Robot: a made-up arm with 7 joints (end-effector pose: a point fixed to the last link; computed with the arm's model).
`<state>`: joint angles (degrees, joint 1 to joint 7).
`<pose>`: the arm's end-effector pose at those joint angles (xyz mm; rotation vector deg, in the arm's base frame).
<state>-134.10 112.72 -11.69 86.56 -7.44 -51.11 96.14</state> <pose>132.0 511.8 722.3 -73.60 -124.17 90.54</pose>
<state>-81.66 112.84 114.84 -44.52 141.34 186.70 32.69</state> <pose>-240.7 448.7 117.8 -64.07 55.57 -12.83</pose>
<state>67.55 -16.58 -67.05 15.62 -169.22 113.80 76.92</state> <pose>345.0 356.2 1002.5 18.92 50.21 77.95</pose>
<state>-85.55 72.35 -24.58 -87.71 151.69 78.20 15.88</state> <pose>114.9 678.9 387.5 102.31 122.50 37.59</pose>
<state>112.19 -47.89 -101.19 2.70 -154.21 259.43 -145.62</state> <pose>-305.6 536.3 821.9 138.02 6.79 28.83</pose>
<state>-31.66 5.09 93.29 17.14 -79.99 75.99 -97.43</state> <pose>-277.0 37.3 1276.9 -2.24 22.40 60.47</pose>
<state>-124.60 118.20 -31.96 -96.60 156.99 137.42 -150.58</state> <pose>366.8 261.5 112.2 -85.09 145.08 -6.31</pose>
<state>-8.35 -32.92 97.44 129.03 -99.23 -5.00 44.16</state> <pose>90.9 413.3 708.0 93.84 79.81 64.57</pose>
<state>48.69 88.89 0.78 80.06 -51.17 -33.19 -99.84</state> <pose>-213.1 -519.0 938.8 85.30 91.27 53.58</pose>
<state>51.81 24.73 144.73 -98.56 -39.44 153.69 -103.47</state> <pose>130.9 -89.5 697.5 -139.02 75.40 -64.35</pose>
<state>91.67 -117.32 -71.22 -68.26 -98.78 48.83 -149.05</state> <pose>-419.9 373.6 228.4 -39.35 -27.27 15.41</pose>
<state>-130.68 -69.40 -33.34 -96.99 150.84 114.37 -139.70</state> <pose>-181.6 -460.1 827.7 17.76 13.14 52.57</pose>
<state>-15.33 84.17 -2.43 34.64 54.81 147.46 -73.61</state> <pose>-563.9 -44.4 684.5 -106.43 -67.59 119.63</pose>
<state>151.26 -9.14 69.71 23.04 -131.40 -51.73 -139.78</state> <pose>-53.1 106.3 1330.8 -66.31 113.98 42.03</pose>
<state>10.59 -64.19 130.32 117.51 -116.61 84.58 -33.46</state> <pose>63.7 58.7 995.2 47.84 -79.67 -117.76</pose>
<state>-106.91 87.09 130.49 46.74 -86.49 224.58 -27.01</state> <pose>199.6 616.4 493.6 59.64 -86.08 -35.59</pose>
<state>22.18 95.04 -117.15 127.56 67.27 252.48 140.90</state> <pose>-17.7 -274.7 522.9 -102.97 -11.34 88.85</pose>
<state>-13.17 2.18 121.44 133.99 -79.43 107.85 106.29</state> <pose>-325.0 218.4 781.1 -92.38 -91.77 -5.28</pose>
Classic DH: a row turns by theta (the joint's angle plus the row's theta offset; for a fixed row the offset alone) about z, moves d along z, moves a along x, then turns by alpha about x. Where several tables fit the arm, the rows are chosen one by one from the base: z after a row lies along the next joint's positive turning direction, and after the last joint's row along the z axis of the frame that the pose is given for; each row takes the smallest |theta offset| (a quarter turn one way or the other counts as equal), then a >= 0, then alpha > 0; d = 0 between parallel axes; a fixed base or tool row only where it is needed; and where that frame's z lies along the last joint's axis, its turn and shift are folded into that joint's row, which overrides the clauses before.
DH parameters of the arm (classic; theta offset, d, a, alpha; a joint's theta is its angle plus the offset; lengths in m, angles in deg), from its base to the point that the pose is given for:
joint 1: 0 0.464 0 90
joint 2: 0 0.073 0 -90
joint 3: 0 0.408 0.025 -90
joint 4: 0 0.056 -0.014 90
joint 5: 0 0.328 0 90
joint 6: 90 0.139 0.165 90
joint 7: 0 0.022 0 0

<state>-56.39 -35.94 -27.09 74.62 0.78 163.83 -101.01</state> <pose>35.8 -463.3 825.7 30.05 20.41 -4.46</pose>
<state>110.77 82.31 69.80 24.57 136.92 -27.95 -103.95</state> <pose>93.1 -858.1 444.1 -162.78 -32.85 -45.87</pose>
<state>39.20 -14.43 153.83 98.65 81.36 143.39 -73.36</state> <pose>-125.3 18.4 766.7 -42.36 -74.83 -17.37</pose>
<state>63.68 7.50 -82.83 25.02 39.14 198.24 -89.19</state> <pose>197.8 -183.3 974.1 -44.65 -90.90 65.77</pose>
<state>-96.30 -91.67 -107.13 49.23 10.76 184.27 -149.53</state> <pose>-246.7 -491.1 571.7 -19.65 106.21 -89.79</pose>
